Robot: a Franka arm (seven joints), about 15 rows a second.
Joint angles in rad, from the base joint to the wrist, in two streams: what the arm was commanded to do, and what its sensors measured. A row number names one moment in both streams.
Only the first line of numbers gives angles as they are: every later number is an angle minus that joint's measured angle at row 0.
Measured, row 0:
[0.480 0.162 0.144 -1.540 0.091 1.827 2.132]
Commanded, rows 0 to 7:
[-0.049 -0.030 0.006 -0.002 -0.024 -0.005 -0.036]
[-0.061 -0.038 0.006 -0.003 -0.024 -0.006 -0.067]
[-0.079 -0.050 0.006 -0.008 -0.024 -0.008 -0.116]
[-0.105 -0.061 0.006 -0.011 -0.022 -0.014 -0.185]
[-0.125 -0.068 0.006 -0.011 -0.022 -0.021 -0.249]
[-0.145 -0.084 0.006 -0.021 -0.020 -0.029 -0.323]
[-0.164 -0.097 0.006 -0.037 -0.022 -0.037 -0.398]
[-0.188 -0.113 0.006 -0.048 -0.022 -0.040 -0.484]
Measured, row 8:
[-0.146 -0.066 -0.003 -0.004 -0.002 -0.030 -0.346]
